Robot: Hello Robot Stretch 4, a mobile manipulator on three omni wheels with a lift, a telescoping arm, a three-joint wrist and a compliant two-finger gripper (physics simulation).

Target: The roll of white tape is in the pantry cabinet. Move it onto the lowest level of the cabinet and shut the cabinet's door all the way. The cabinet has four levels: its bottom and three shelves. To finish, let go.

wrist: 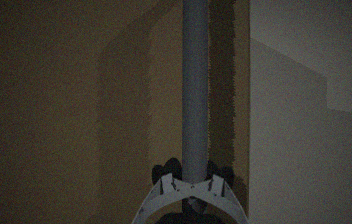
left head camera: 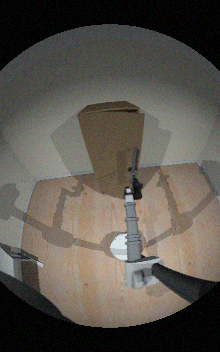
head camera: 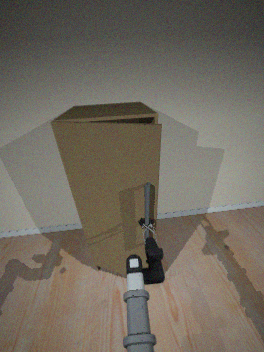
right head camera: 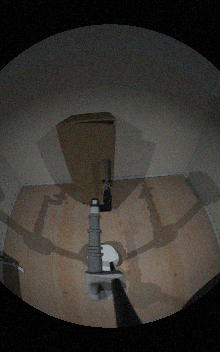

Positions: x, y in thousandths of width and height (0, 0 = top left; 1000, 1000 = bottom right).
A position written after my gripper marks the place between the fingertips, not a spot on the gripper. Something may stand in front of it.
I see my gripper (wrist: 536, 766) and a brown pantry cabinet (head camera: 419, 433).
The brown pantry cabinet shows as well in the wrist view (wrist: 283, 444), in the left head camera view (left head camera: 511, 374) and in the right head camera view (right head camera: 398, 399).
